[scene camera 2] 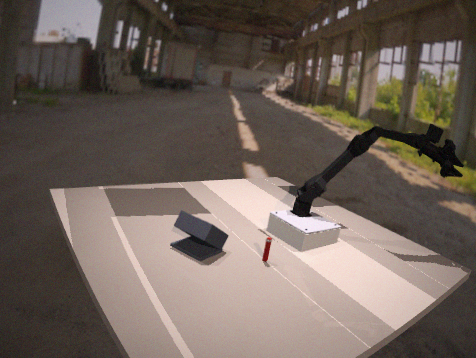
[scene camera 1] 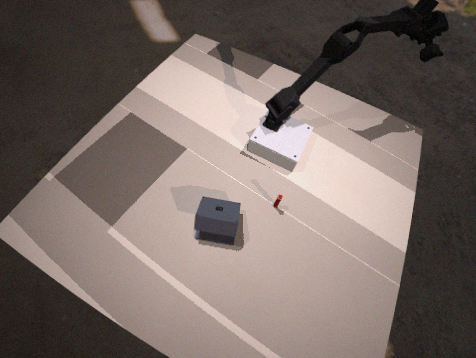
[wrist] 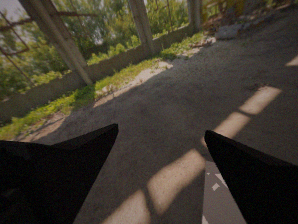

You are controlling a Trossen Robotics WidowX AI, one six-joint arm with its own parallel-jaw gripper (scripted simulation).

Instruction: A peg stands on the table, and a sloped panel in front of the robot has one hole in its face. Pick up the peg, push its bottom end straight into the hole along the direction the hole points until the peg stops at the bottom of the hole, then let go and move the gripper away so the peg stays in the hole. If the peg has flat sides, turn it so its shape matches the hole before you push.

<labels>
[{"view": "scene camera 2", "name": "sloped grey panel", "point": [194, 226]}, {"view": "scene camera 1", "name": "my gripper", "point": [441, 45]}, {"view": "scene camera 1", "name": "sloped grey panel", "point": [207, 219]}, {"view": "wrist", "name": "my gripper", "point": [160, 130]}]
</labels>
